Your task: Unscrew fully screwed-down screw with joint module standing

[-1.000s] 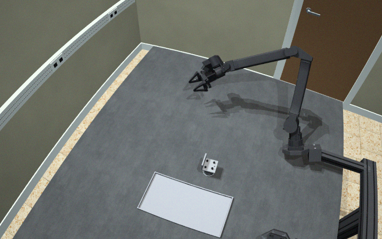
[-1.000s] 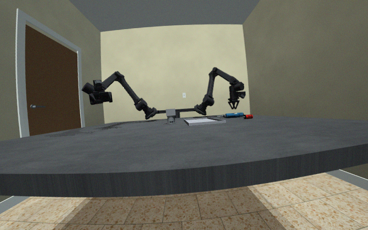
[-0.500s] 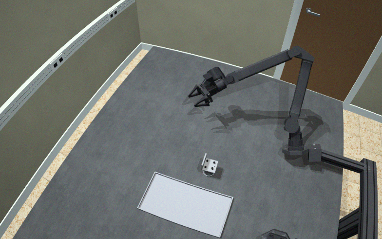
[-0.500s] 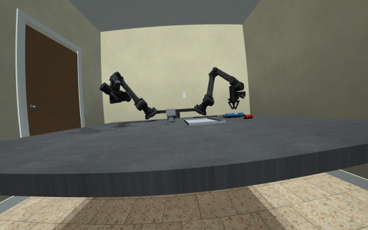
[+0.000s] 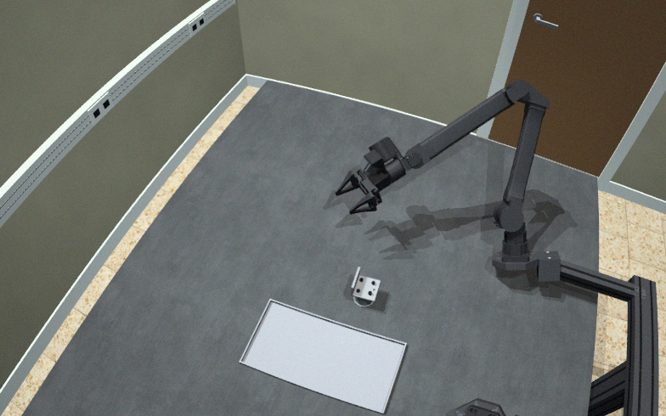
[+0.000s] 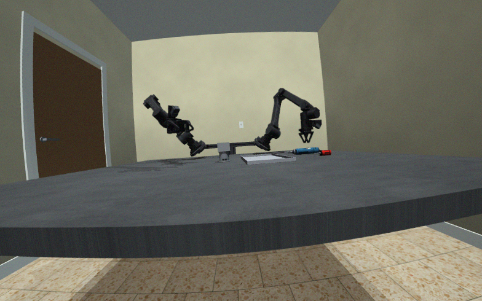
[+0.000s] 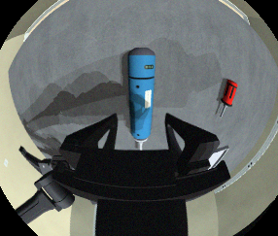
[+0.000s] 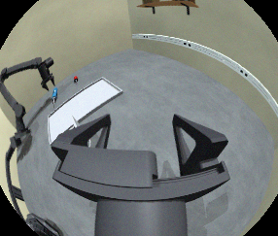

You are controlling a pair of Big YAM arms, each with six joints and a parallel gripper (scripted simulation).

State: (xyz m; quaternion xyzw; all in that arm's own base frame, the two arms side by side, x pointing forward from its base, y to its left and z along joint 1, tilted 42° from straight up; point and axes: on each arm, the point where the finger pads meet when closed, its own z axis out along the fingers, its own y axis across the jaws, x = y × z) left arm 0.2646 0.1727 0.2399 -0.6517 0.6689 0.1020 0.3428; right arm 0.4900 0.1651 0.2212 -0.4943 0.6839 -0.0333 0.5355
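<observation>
The grey bracket lies 130 mm behind my right hand, 180 mm to the left of it and 120 mm below it. Round my right hand: flat white tray: 90 mm behind, 400 mm to the left, 180 mm below; red-handled screwdriver: 30 mm behind, 730 mm to the left, 180 mm below.
</observation>
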